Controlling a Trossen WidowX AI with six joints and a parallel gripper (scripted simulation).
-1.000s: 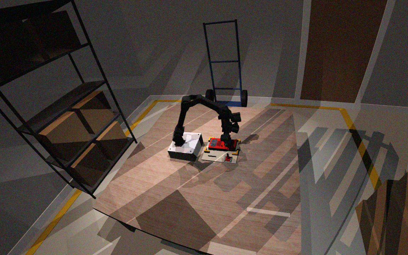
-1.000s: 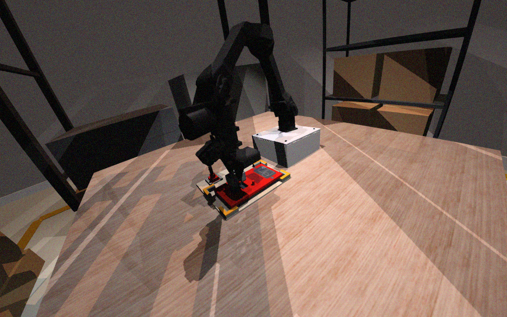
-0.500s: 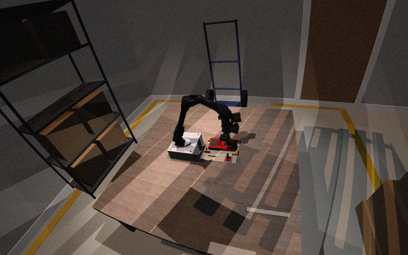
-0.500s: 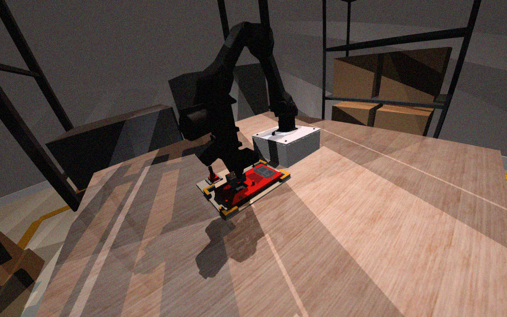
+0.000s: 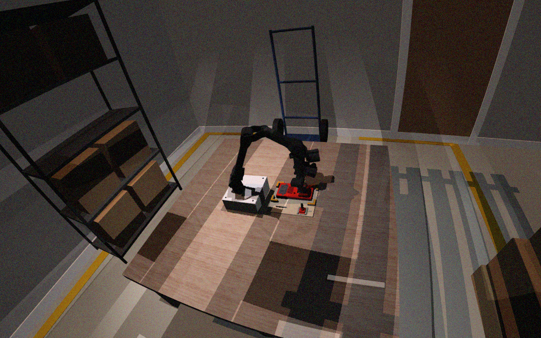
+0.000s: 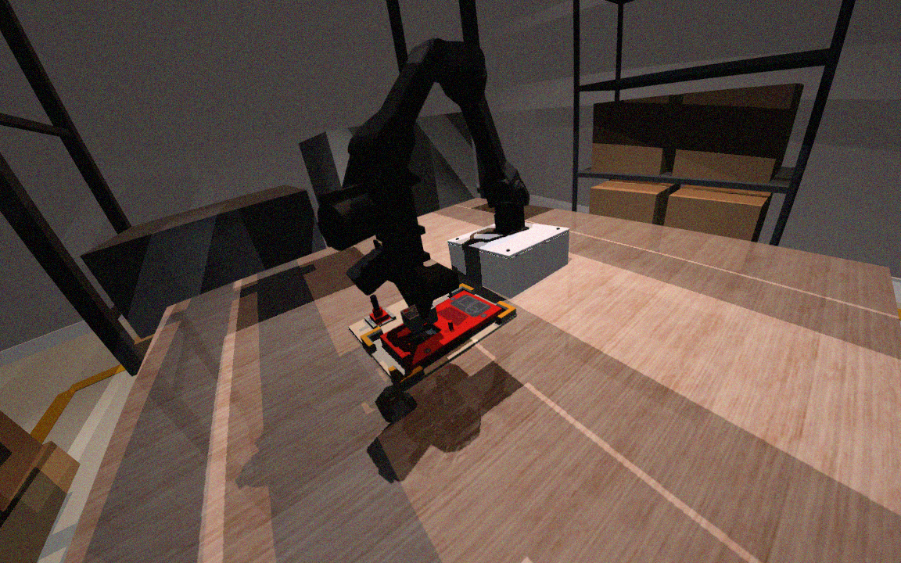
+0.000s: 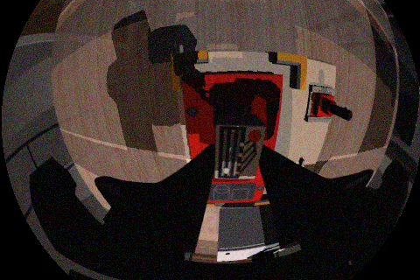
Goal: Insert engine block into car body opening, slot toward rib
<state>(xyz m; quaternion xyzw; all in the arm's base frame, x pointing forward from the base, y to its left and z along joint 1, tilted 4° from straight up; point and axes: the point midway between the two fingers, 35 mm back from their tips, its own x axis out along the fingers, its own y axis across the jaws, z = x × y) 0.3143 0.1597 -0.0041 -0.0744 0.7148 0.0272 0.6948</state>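
My gripper tip is 1 cm above the grey engine block. Also, from my gripper tip: dark post 12 cm to the right, 5 cm ahead, 3 cm below.
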